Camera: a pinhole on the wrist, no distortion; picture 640 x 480 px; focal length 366.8 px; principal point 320.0 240.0 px. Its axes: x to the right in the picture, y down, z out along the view. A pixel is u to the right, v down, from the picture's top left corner.
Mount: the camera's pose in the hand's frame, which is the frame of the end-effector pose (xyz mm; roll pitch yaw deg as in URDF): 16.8 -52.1 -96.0 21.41 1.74 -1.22
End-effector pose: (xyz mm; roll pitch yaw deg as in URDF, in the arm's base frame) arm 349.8 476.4 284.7 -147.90 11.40 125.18
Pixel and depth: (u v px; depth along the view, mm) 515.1 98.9 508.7
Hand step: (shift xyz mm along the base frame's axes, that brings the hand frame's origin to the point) -585.9 -69.6 -83.0
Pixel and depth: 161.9 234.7 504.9
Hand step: -199.8 -416.1 -151.6
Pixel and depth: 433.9 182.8 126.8
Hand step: -126.0 -6.8 38.5
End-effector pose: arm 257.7 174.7 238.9 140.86 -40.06 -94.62
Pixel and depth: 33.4 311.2 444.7
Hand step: -127.3 23.0 -480.0
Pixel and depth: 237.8 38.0 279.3
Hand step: 148.5 -153.2 -236.9
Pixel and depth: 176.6 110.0 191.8
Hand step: 99.5 -69.8 -160.7
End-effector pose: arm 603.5 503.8 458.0 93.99 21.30 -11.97
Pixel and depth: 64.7 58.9 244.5
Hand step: -245.1 -24.7 -183.3
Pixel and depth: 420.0 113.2 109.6
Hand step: 2.0 17.6 -135.8
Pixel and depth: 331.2 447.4 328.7
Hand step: -28.3 -276.9 -31.8
